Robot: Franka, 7 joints.
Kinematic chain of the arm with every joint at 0, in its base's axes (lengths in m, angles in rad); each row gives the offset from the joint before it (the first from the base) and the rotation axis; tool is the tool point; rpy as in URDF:
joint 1: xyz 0 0 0.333 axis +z
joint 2: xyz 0 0 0 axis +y
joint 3: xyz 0 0 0.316 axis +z
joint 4: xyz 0.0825 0 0 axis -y
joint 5: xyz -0.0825 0 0.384 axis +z
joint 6: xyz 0 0 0 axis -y
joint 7: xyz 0.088 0 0 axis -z
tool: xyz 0 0 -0.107 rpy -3.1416 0 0
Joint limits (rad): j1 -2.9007..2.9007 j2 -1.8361..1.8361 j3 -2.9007..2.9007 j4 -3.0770..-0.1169 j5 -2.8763..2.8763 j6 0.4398..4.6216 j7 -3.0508..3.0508
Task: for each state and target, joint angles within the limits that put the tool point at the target. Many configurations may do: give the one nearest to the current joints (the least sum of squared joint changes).
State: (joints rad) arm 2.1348 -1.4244 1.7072 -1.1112 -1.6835 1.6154 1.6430
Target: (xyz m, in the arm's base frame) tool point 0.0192 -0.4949 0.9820
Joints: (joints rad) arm 2.2588 -0.7864 1.3077 -0.7504 -1.7707 1.6621 1.6430
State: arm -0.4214 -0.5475 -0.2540 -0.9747 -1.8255 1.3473 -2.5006
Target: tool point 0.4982 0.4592 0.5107
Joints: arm 0.5190 0.3762 0.4497 -1.5885 -1.7442 1.6090 -2.5006
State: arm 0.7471 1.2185 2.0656 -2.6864 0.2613 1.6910 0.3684
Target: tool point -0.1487 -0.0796 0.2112
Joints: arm 1.1231 0.5618 1.9487 -3.0770 0.1166 1.7813 0.3684
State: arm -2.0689 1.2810 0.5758 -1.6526 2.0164 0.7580 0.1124
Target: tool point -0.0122 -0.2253 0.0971
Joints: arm -2.3943 1.1722 0.1102 -2.6995 1.5700 0.4398 0.1124
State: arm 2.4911 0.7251 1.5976 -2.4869 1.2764 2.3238 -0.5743
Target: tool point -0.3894 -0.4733 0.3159
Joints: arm 2.8160 0.9491 1.3280 -2.0125 1.2780 2.4438 -0.5743
